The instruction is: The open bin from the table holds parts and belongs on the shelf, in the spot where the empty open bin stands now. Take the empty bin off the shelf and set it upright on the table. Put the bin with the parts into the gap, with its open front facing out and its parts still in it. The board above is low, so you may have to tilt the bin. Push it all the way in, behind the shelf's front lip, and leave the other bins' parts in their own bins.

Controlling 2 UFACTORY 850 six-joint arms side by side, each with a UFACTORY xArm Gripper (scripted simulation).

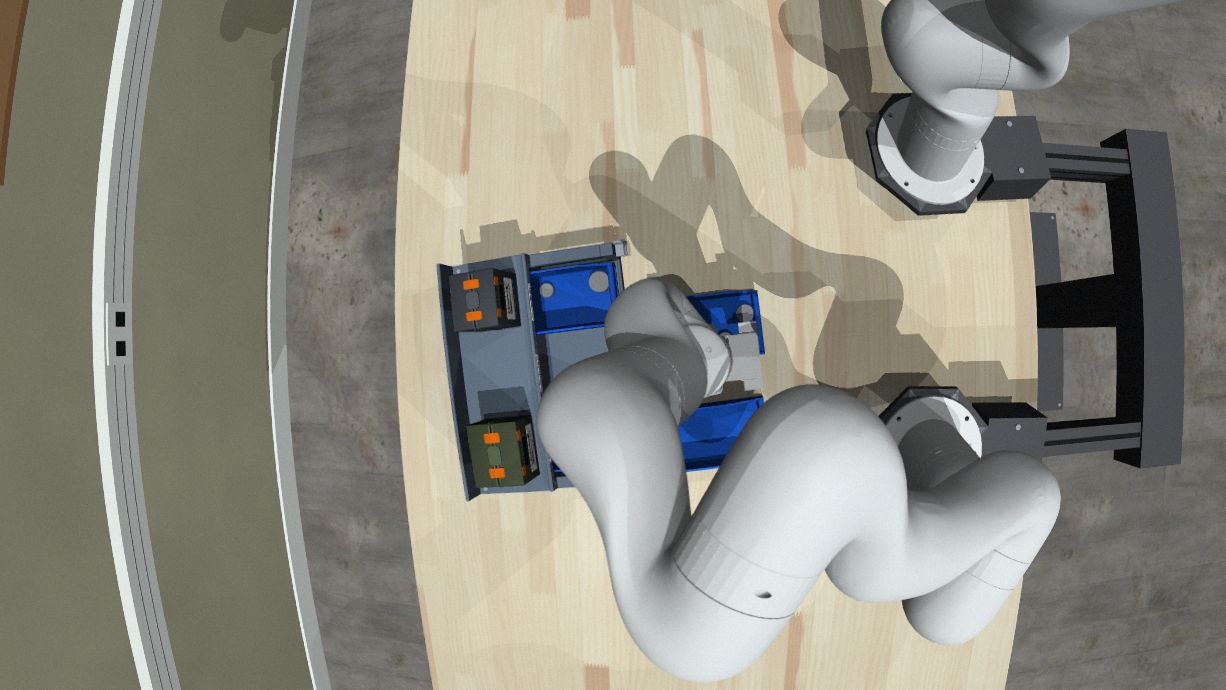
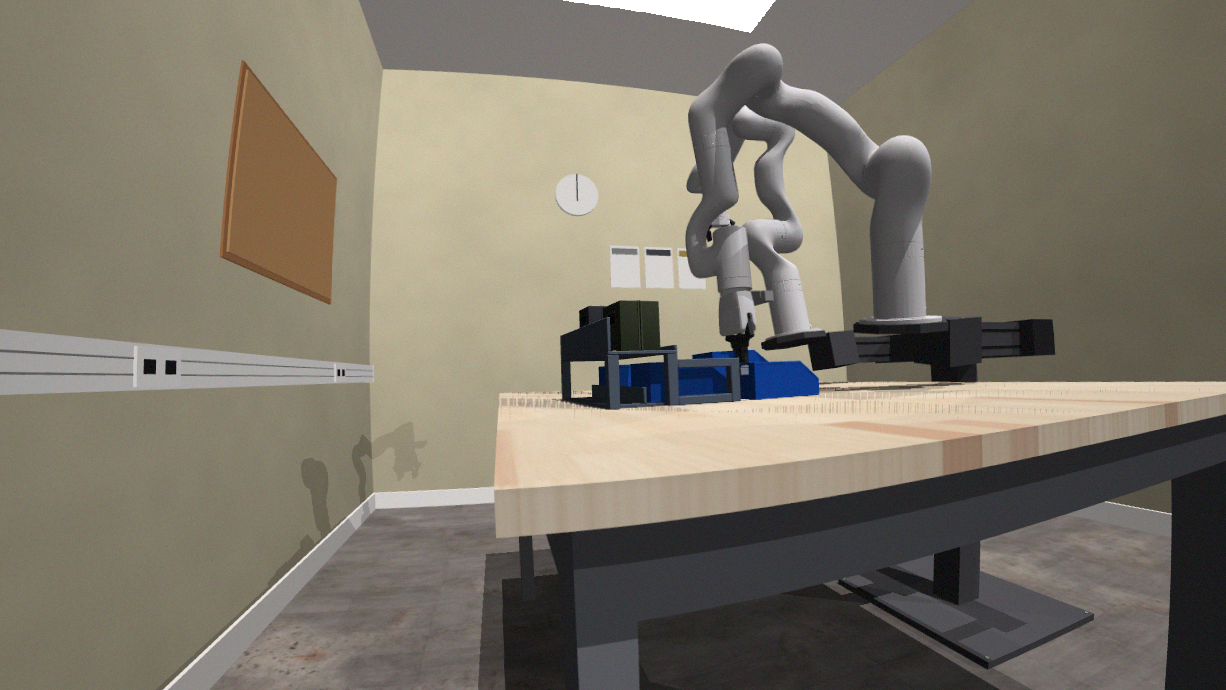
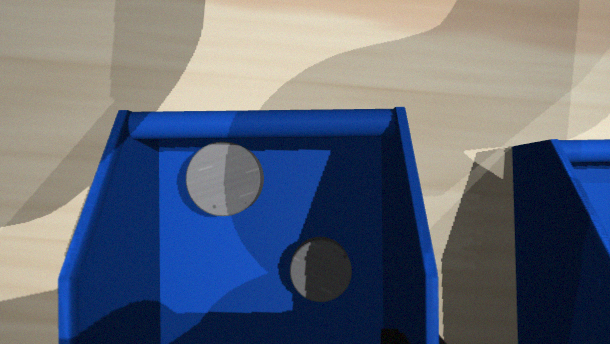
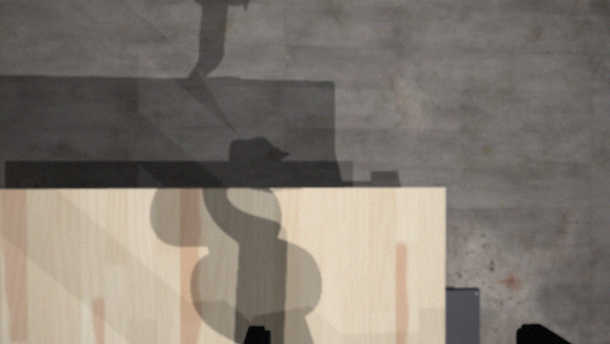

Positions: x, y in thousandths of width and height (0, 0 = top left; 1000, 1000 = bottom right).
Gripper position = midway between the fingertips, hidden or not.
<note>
In view: the left gripper (image 2: 605, 528) and a grey shelf (image 2: 483, 496).
Image 3 does not show the grey shelf: it is out of frame. Image 4 does not show the grey shelf: it is out of frame.
</note>
